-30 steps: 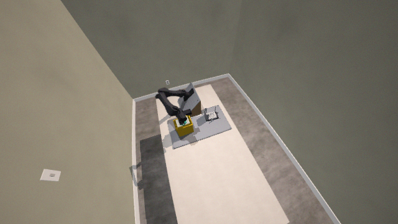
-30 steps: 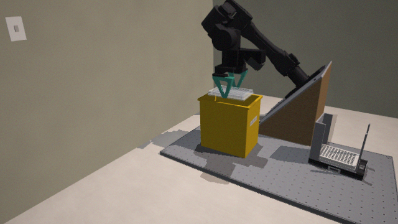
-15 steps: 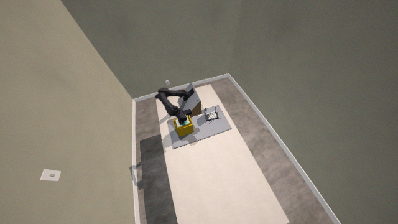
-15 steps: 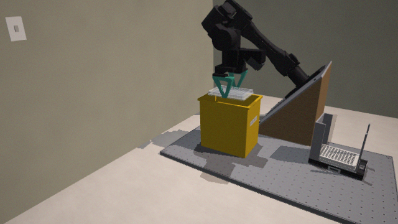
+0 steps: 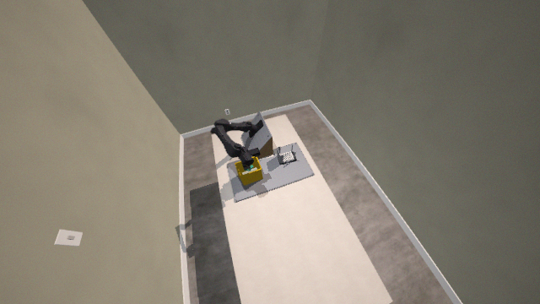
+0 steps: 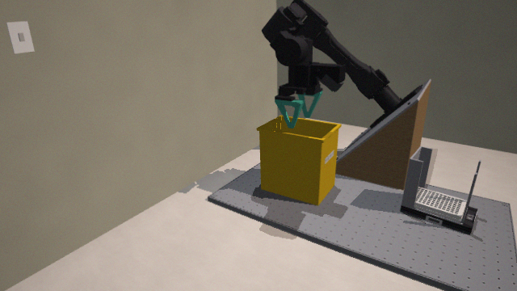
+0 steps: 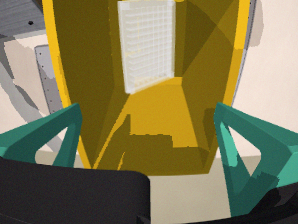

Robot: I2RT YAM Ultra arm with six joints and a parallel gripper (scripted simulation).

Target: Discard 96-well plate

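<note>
My gripper is now 11 cm above the yellow plastics bin W1. The rest, counted from my hand: thin post (5 cm behind, 40 cm to the left, 12 cm below); tall grey post (5 cm behind, 28 cm to the left, 12 cm below).
</note>
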